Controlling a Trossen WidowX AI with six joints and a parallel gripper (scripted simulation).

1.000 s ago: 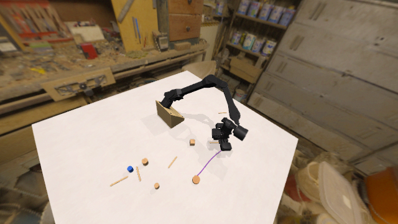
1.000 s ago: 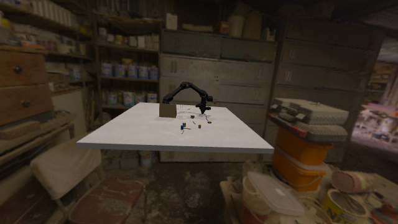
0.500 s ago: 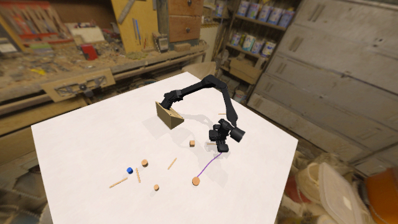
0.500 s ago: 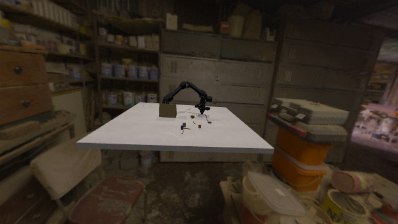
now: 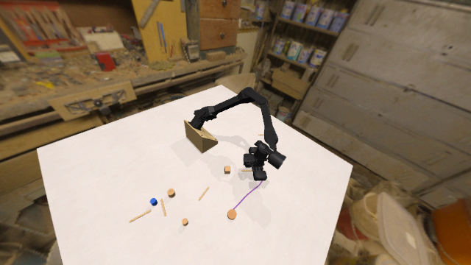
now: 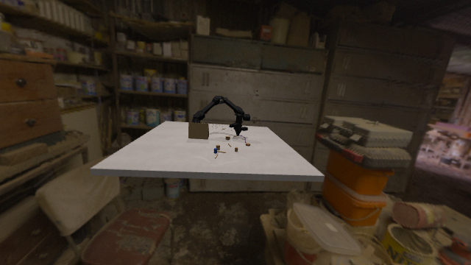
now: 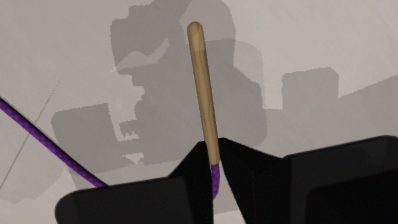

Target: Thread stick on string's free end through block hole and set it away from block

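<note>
The small wooden block lies 11 cm to the right of my gripper tip and 9 cm behind it. Also, from my gripper tip: round wooden button: 23 cm to the right, 9 cm ahead, 1 cm below; thin wooden stick: 1 cm to the right, 1 cm behind; blue cylinder: 47 cm to the right, 16 cm behind.
</note>
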